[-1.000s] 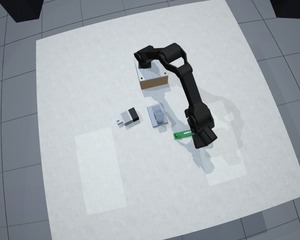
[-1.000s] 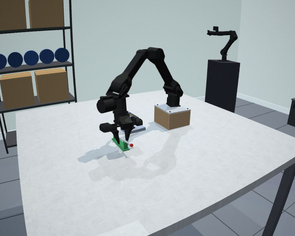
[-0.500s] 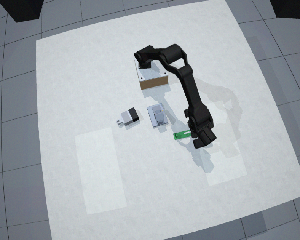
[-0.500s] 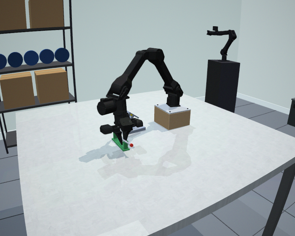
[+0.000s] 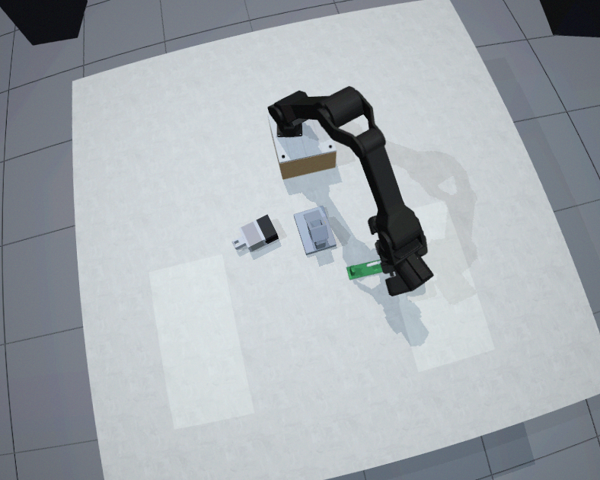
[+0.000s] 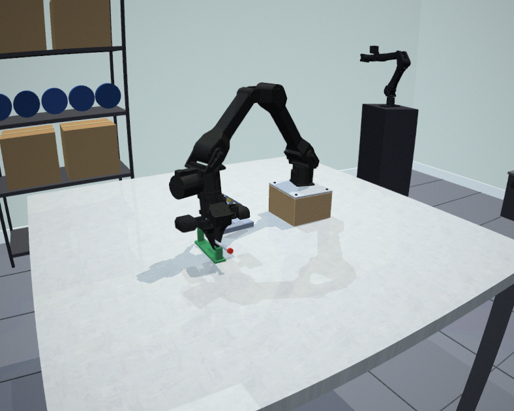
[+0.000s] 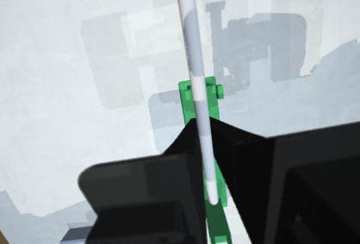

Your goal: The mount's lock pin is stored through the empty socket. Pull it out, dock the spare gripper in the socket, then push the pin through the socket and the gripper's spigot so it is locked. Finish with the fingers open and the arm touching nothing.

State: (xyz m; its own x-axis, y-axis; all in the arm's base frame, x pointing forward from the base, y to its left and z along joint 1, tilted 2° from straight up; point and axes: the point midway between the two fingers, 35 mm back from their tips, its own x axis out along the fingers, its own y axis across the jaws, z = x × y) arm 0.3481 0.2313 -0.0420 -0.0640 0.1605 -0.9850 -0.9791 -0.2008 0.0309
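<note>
Now: gripper tip 4 cm to the left of the green rack and 1 cm short of it. Also, from my gripper tip: grey mount: 18 cm to the right, 8 cm behind, 3 cm above; then spare gripper: 34 cm to the right, 8 cm behind.
</note>
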